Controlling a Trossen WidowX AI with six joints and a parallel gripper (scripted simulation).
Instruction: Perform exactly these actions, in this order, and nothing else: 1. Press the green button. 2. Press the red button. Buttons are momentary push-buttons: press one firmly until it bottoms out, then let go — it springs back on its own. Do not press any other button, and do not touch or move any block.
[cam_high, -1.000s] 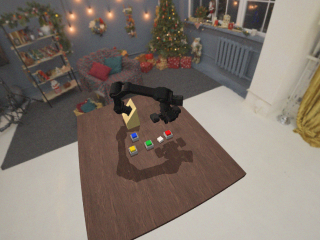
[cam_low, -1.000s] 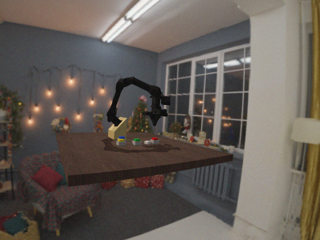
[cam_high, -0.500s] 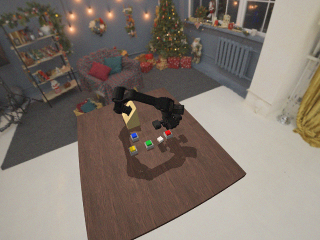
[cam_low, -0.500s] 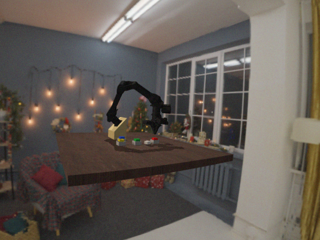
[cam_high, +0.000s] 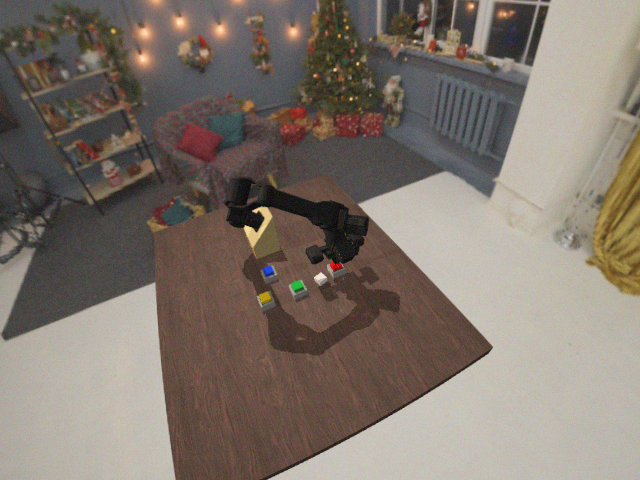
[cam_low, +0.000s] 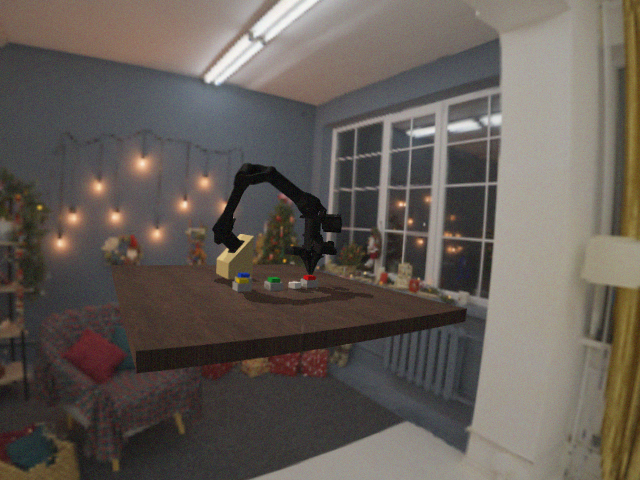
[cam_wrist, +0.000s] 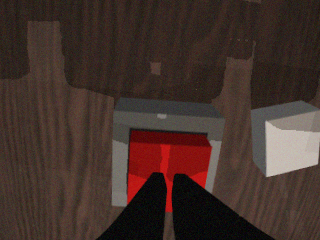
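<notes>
My gripper tip is now 1 cm above the red button. Also, from my gripper tip: blue button (11 cm behind, 21 cm to the right, 1 cm below); white block (7 cm to the right, 3 cm below); green button (1 cm ahead, 15 cm to the right, 1 cm below).
</notes>
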